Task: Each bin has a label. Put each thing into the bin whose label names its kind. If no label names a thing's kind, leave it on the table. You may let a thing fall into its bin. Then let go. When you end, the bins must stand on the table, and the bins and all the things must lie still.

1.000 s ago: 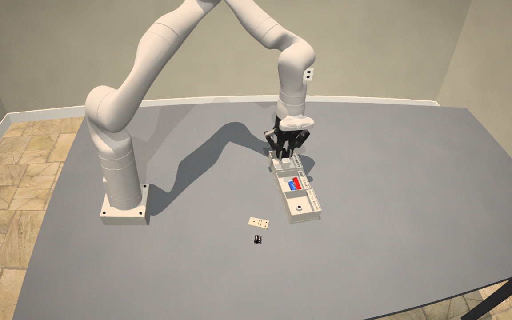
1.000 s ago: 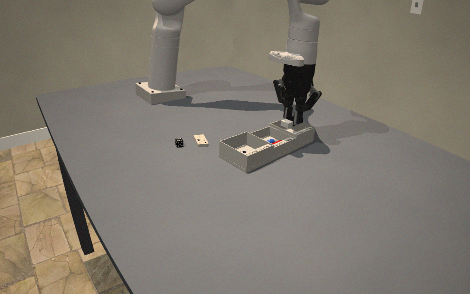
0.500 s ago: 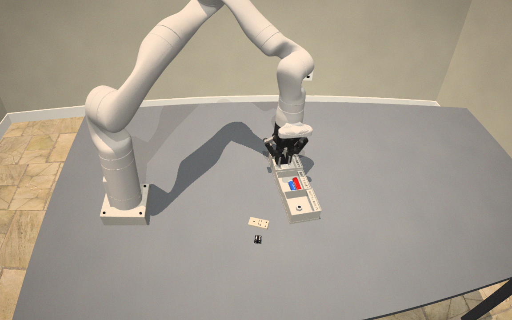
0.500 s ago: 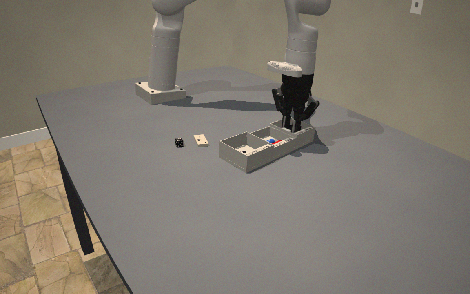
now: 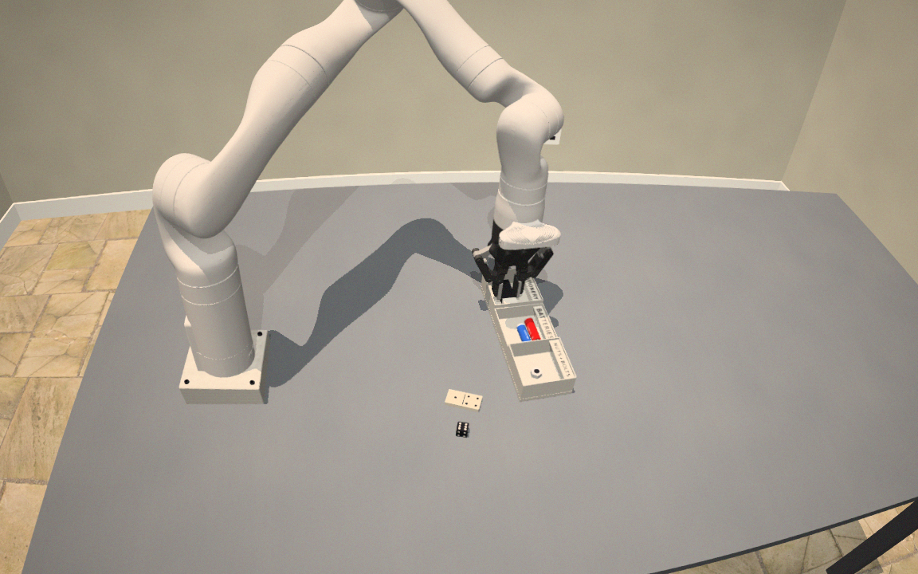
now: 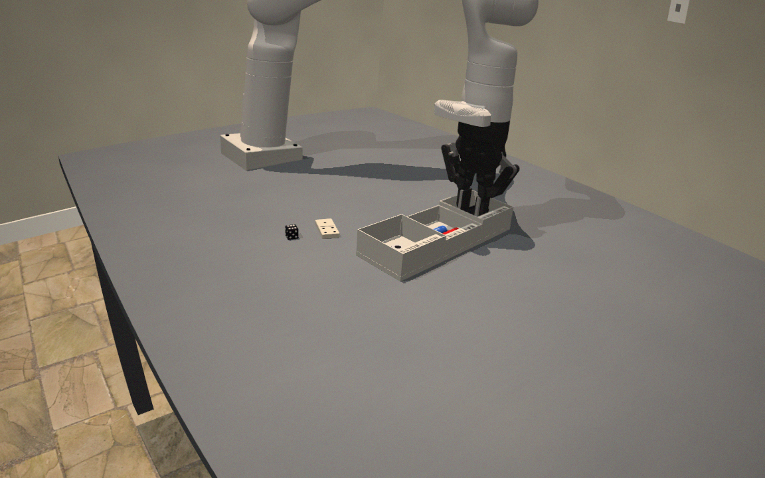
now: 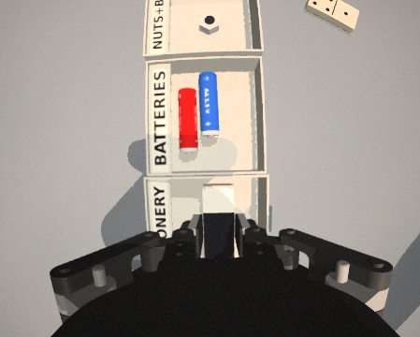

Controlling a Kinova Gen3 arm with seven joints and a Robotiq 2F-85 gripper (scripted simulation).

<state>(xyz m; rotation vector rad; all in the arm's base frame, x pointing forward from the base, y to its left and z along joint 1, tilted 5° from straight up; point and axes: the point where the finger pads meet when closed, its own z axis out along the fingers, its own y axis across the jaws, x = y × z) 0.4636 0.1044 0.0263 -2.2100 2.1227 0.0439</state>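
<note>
Right now the black-and-white eraser is 20 mm below my hand and 10 mm to the right of it. The rest, counted from my hand: blue battery 90 mm to the right, 20 mm below, 10 mm ahead; then bin row 80 mm to the right, 20 mm below, 10 mm ahead; then red battery 80 mm to the right, 30 mm ahead, 20 mm below.
</note>
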